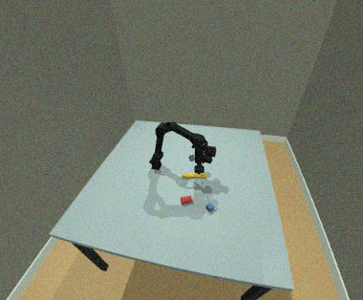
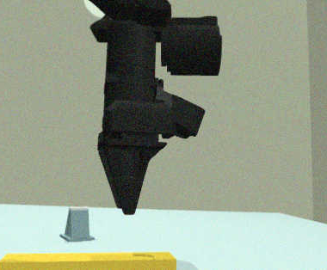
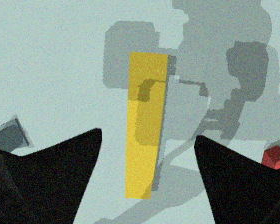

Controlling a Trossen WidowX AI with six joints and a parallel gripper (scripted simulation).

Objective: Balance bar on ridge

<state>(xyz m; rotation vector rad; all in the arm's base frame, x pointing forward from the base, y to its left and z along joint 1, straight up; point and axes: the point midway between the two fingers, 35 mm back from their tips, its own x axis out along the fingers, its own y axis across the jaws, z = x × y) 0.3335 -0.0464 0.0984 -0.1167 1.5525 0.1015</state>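
Now: the yellow bar 30 mm behind my gripper tip and 60 mm below it. From my gripper tip the other things lie so: blue cube 100 mm ahead, 250 mm to the right, 50 mm below; then red block 50 mm behind, 220 mm to the right, 50 mm below.
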